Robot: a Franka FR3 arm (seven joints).
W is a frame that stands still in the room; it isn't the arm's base.
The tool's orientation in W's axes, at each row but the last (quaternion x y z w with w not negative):
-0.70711 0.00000 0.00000 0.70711
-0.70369 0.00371 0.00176 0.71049
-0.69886 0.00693 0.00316 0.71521
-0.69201 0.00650 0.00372 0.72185
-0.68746 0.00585 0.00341 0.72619
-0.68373 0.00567 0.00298 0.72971
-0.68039 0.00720 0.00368 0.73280
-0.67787 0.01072 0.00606 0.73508
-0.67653 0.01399 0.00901 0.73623
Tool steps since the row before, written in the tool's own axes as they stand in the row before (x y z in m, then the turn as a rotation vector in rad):
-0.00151 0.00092 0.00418 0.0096 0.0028 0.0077
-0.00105 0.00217 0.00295 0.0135 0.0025 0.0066
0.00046 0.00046 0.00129 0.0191 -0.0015 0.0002
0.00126 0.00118 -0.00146 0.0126 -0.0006 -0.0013
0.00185 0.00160 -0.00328 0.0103 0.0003 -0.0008
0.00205 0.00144 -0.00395 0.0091 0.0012 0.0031
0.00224 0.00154 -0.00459 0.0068 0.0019 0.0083
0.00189 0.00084 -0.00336 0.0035 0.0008 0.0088
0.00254 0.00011 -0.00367 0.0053 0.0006 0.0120
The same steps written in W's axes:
-0.00151 0.00418 -0.00092 0.0096 0.0077 -0.0028
-0.00106 0.00297 -0.00213 0.0135 0.0066 -0.0025
0.00046 0.00130 -0.00044 0.0191 0.0001 0.0012
0.00124 -0.00141 -0.00126 0.0126 -0.0014 0.0004
0.00182 -0.00319 -0.00180 0.0103 -0.0008 -0.0005
0.00202 -0.00385 -0.00172 0.0091 0.0031 -0.0011
0.00219 -0.00447 -0.00191 0.0068 0.0084 -0.0014
0.00184 -0.00329 -0.00115 0.0035 0.0088 -0.0002
0.00250 -0.00366 -0.00050 0.0054 0.0120 0.0002

